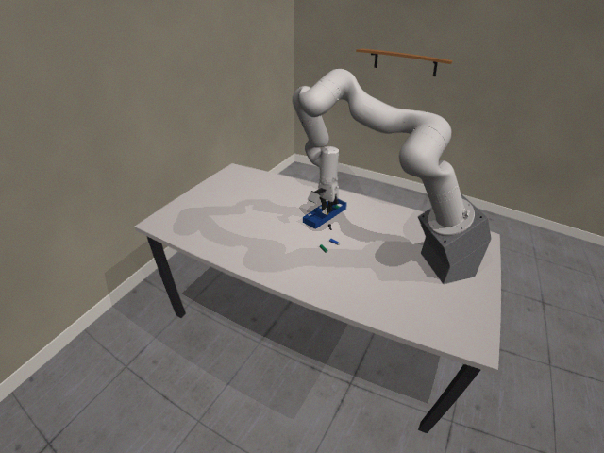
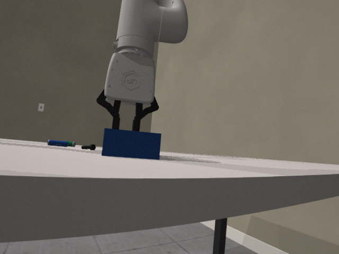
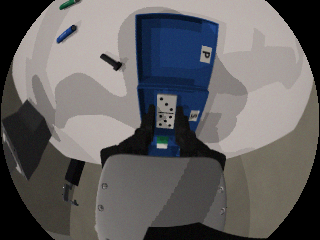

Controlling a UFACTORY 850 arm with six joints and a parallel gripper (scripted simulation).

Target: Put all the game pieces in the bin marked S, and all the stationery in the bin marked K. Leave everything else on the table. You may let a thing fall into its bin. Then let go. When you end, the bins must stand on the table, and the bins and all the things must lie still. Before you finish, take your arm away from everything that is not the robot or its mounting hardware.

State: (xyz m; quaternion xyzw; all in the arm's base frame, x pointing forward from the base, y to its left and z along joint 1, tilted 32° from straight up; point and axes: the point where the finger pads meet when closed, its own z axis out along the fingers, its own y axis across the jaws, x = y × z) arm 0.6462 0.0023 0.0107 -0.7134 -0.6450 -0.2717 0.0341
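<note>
Now: hand 2 cm above the white domino. From my hand the other things lie so: green block: 9 cm to the right, 4 cm below; then blue bin: 1 cm ahead, 3 cm below; then yellow die: 4 cm below.
</note>
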